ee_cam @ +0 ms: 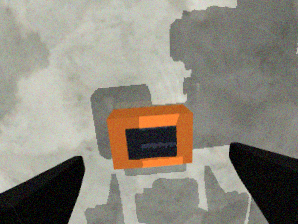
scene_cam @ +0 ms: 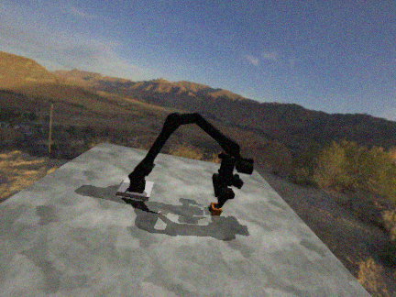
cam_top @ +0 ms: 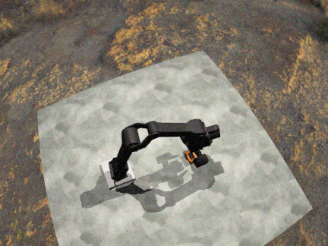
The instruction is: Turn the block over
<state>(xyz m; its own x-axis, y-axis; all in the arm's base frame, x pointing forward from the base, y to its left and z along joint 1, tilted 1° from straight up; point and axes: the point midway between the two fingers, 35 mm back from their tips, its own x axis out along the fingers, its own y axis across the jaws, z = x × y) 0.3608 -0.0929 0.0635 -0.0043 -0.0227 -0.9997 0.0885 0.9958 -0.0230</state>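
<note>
Now: the orange block 30 mm below my gripper tip.
</note>
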